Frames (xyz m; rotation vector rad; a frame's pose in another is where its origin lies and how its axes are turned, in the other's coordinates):
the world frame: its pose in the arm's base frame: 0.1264 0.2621 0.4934 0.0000 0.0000 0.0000
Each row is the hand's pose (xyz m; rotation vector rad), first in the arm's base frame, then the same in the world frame.
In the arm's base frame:
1: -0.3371 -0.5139 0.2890 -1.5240 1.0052 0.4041
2: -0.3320 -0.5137 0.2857 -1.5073 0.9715 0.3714
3: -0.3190 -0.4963 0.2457 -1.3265 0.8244 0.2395
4: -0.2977 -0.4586 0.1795 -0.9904 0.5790 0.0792
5: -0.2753 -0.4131 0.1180 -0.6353 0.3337 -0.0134
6: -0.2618 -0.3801 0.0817 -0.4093 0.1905 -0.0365
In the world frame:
1: -0.4635 -0.7760 -0.2044 -1.5240 1.0052 0.4041
2: -0.4584 -0.7758 -0.2077 -1.5073 0.9715 0.3714
3: -0.4454 -0.7584 -0.2477 -1.3265 0.8244 0.2395
4: -0.4241 -0.7207 -0.3139 -0.9904 0.5790 0.0792
5: -0.4017 -0.6752 -0.3754 -0.6353 0.3337 -0.0134
6: -0.3882 -0.6422 -0.4117 -0.4093 0.1905 -0.0365

